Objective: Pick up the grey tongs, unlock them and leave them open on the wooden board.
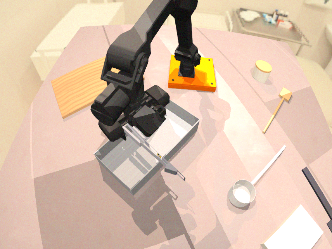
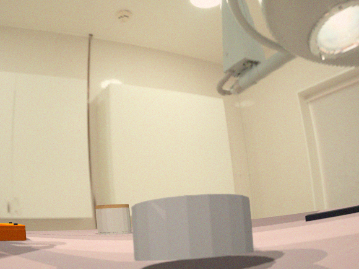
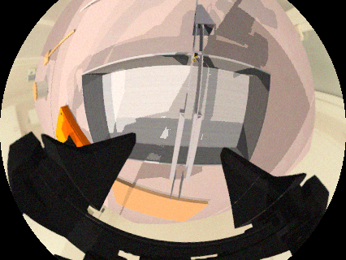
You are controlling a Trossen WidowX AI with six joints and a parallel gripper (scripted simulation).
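My gripper tip is now 1 cm past the grey roasting tin, 3 cm to the right of it and 7 cm above it. Also, from my gripper tip: wooden board 28 cm behind, 25 cm to the right, 9 cm below; then white sheet 28 cm ahead, 49 cm to the left, 8 cm below; then yellow lock piece 6 cm ahead, 7 cm to the left, 3 cm below.
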